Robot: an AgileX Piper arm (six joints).
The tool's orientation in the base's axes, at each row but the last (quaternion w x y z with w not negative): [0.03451, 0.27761, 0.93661, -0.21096]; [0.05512, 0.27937, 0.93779, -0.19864]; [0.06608, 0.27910, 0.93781, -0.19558]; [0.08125, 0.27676, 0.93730, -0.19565]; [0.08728, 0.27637, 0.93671, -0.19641]
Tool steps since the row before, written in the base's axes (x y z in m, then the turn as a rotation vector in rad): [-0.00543, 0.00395, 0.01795, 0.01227, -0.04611, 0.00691]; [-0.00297, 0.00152, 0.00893, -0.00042, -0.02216, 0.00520]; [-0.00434, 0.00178, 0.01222, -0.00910, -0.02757, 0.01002]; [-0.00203, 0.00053, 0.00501, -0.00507, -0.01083, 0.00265]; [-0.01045, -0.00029, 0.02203, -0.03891, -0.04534, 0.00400]
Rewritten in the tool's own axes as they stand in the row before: [0.00331, -0.00666, -0.01766, -0.03491, -0.03094, 0.01218]; [0.00134, -0.00351, -0.00876, -0.01189, -0.01896, 0.00418]; [0.00166, -0.00505, -0.01196, -0.00845, -0.02947, 0.00183]; [0.00064, -0.00232, -0.00487, -0.00174, -0.01199, 0.00182]; [0.00256, -0.01304, -0.02045, 0.00936, -0.05767, 0.01310]
